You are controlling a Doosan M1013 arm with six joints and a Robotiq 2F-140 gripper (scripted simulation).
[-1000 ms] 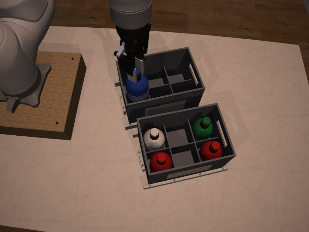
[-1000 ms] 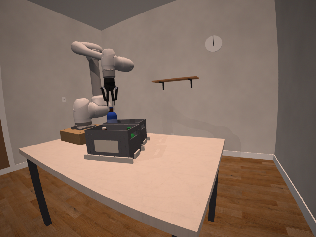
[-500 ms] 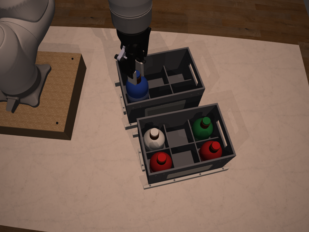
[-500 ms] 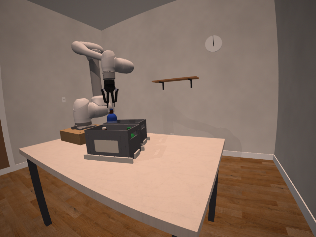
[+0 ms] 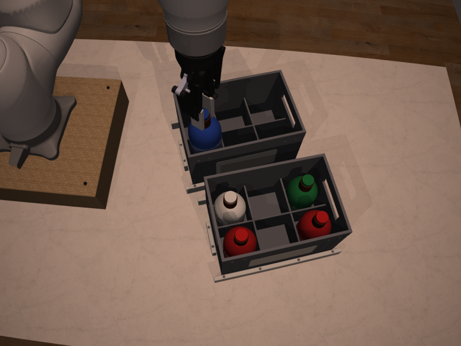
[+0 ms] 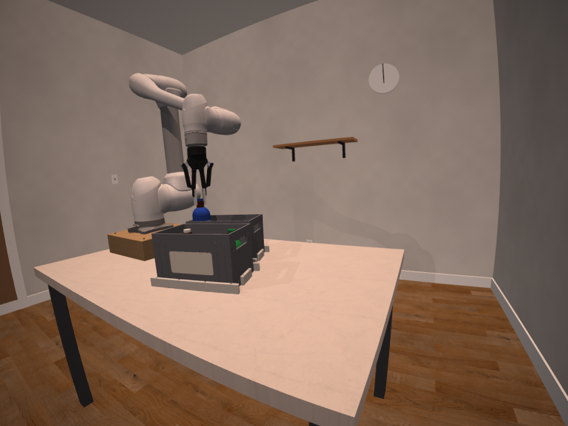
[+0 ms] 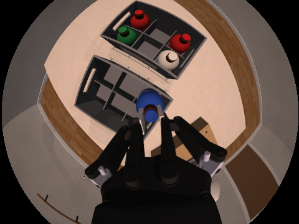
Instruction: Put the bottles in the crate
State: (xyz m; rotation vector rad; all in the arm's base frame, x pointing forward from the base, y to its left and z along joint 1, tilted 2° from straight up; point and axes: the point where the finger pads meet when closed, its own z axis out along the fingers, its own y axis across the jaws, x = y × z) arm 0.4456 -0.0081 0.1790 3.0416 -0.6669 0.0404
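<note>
The blue bottle is 80 mm below my hand. Also, from my hand: green bottle 240 mm ahead, 70 mm to the right, 180 mm below; then pick list 210 mm to the left, 270 mm below; then white bottle 80 mm ahead, 130 mm to the right, 180 mm below.
</note>
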